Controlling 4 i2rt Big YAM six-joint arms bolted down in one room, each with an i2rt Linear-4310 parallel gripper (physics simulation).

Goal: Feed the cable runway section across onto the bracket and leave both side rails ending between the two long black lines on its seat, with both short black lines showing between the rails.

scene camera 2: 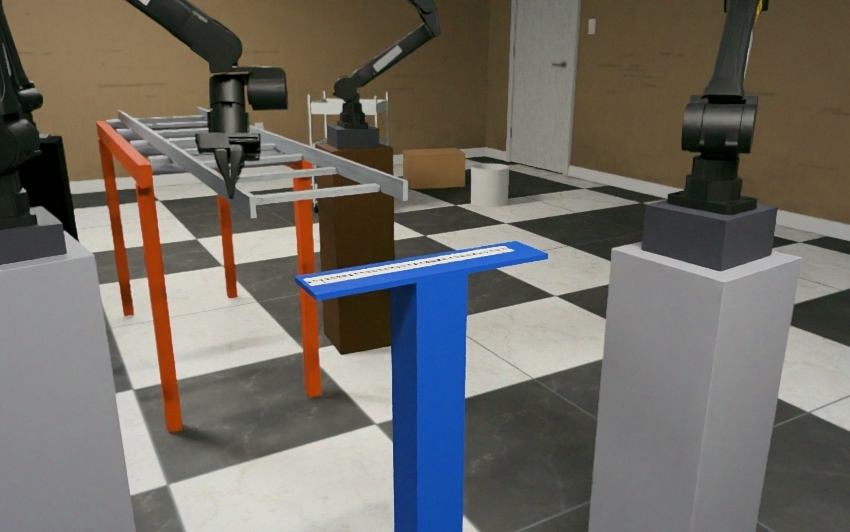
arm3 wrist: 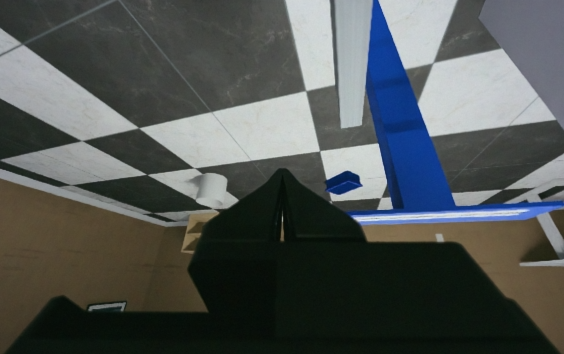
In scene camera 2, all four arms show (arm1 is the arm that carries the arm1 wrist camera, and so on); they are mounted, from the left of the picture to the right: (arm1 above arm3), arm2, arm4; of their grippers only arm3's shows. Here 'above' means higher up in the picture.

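Note:
The grey cable runway section [scene camera 2: 325, 158] lies on the orange stand [scene camera 2: 153, 250]. Its free end overhangs up and left of the blue bracket [scene camera 2: 532, 253], apart from it. In the arm3 wrist view one straight grey rail end [arm3 wrist: 351, 95] shows beside the blue bracket [arm3 wrist: 412, 150]. The bracket's seat carries a white marked strip [scene camera 2: 407, 266]; its separate lines are too small to tell apart. Arm3's gripper [arm3 wrist: 282, 172] [scene camera 2: 230, 190] points down at the left rail near its free end, fingers together, with no rail visible between them. The grippers of arm1, arm2 and arm4 do not show.
Arm2 stands on a brown pedestal [scene camera 2: 357, 250] behind the stand. Arm4 stands on a grey pedestal [scene camera 2: 658, 376] at the right. Arm3's grey pedestal [scene camera 2: 56, 376] is at the left. A white bin [scene camera 2: 489, 186] and a cardboard-coloured box [scene camera 2: 433, 168] stand farther back.

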